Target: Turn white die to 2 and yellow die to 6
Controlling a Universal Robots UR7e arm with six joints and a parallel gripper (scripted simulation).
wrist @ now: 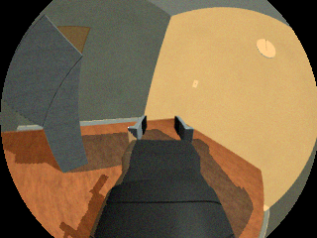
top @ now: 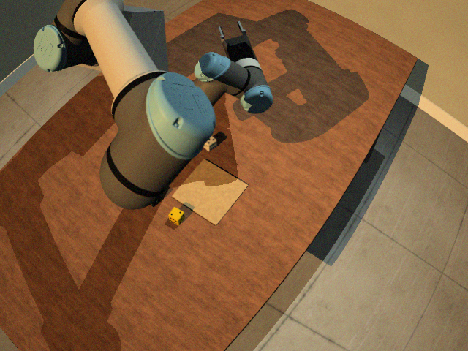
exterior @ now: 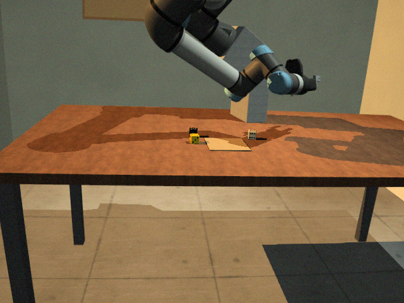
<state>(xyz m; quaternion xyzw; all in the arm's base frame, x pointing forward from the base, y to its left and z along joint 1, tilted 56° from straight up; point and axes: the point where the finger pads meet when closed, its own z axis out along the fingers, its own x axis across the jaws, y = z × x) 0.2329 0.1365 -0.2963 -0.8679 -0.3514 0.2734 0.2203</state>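
The yellow die lies 490 mm to the right of my hand, 200 mm below it and 160 mm ahead of it. From my hand the other things lie so: white die 260 mm to the right, 200 mm below, 110 mm ahead; then tan mat 380 mm to the right, 220 mm below, 190 mm ahead; then black die 480 mm to the right, 200 mm below, 80 mm ahead.
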